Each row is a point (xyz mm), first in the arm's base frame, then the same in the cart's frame.
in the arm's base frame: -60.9 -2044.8 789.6
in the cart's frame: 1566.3 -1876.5 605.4
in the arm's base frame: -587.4 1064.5 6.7
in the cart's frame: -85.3 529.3 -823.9
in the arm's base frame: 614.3 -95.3 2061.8
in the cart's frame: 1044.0 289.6 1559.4
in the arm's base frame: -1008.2 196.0 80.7
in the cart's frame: -91.2 -421.5 -642.4
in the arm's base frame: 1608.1 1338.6 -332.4
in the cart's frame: 1788.9 1750.1 -908.0
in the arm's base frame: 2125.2 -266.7 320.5
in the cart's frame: 2804.6 648.8 104.9
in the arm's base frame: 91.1 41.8 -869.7
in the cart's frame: 1136.7 -151.6 -1387.3
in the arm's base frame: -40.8 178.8 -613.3
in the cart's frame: 908.1 -64.2 -1182.3
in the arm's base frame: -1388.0 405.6 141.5
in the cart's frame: -527.8 -406.4 -675.1
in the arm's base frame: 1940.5 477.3 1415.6
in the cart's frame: 2090.9 1337.0 1001.5
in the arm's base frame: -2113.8 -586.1 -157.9
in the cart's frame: -669.4 -1647.4 -874.3
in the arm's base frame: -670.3 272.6 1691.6
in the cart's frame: -164.2 -22.0 954.6
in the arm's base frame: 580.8 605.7 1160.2
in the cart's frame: 897.3 792.4 544.0
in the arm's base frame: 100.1 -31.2 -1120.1
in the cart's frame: 1228.5 -238.9 -1615.4
